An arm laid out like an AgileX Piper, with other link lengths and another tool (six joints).
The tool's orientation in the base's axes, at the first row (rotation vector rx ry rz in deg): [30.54, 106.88, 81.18]
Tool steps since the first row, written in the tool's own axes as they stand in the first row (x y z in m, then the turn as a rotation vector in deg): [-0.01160, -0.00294, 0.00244, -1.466, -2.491, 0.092]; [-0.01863, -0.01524, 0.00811, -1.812, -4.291, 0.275]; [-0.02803, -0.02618, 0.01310, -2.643, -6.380, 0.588]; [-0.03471, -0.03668, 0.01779, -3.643, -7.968, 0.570]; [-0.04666, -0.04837, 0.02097, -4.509, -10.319, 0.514]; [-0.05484, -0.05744, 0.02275, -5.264, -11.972, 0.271]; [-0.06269, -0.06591, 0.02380, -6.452, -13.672, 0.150]
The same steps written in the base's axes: [0.00970, -0.00742, 0.00032, 1.270, -1.733, -1.935]; [0.01975, -0.01245, -0.01000, 1.810, -2.413, -3.560]; [0.03071, -0.01916, -0.01823, 2.792, -3.436, -5.332]; [0.03962, -0.02404, -0.02682, 3.587, -4.636, -6.536]; [0.05096, -0.03392, -0.03477, 4.341, -6.004, -8.496]; [0.05852, -0.04128, -0.04117, 4.813, -7.199, -9.804]; [0.06527, -0.04869, -0.04700, 5.665, -8.631, -11.045]
